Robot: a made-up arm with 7 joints.
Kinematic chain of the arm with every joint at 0, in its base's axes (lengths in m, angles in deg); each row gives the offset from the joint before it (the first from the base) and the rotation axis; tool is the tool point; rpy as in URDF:
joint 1: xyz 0 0 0.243 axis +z
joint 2: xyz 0 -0.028 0.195 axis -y
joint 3: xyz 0 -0.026 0.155 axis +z
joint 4: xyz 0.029 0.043 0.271 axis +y
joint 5: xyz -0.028 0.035 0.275 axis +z
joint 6: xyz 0 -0.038 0.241 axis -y
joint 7: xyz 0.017 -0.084 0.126 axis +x
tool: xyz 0 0 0 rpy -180 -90 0
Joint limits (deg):
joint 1: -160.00..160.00
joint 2: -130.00..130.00
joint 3: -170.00..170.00
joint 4: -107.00..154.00
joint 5: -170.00..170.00
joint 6: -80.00..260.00
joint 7: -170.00..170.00
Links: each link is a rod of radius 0.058 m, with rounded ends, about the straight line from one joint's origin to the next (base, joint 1, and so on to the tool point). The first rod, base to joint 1, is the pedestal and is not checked.
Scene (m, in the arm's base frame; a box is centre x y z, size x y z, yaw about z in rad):
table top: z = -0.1
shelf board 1: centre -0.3 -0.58 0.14 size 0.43 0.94 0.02 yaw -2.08
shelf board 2: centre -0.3 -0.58 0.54 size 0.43 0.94 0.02 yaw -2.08
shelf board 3: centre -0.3 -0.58 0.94 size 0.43 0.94 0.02 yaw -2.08
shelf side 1: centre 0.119 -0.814 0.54 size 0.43 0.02 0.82 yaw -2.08
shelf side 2: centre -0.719 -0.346 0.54 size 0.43 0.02 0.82 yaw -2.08
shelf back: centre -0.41 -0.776 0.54 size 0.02 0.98 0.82 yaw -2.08
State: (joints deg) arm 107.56 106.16 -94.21 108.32 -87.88 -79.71 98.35
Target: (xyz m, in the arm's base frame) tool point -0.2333 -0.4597 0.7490
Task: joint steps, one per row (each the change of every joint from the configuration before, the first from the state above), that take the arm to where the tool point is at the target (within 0.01 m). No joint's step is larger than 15 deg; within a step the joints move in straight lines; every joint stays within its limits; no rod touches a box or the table.
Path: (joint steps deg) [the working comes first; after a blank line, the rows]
Joints at the target: 53.63 -5.82 -167.75 119.05 -69.24 -80.00 98.35
Straight joint move there: touches shelf board 2, shelf side 1.

1: -1.91 -13.72 -5.54 1.70 2.88 -0.04 1.22
2: -1.91 -13.71 -5.54 1.70 2.88 -0.03 1.22
3: -1.91 -13.72 -5.53 1.69 2.88 -0.04 1.21
4: -1.91 -13.71 -5.54 1.70 2.87 -0.03 1.22
5: -1.91 -13.72 -5.54 1.70 2.88 -0.04 1.22
6: -1.91 -13.71 -5.54 1.70 2.88 -0.04 1.22
7: -1.91 -13.72 -5.53 1.70 2.88 -0.03 1.21
8: -1.91 -13.71 -5.54 1.69 2.88 -0.04 1.22
9: -11.23 -12.81 -10.50 7.00 1.85 0.00 -3.24
10: -11.24 -12.81 -10.49 7.00 1.85 0.00 -3.25
11: -11.23 -12.81 -10.50 7.00 1.85 0.00 -3.25
12: -1.65 12.06 0.75 -7.95 -3.32 0.00 0.00
13: -1.65 12.05 0.75 -7.95 -3.31 0.00 0.00
14: -1.65 12.06 0.75 -7.95 -3.31 0.00 0.00

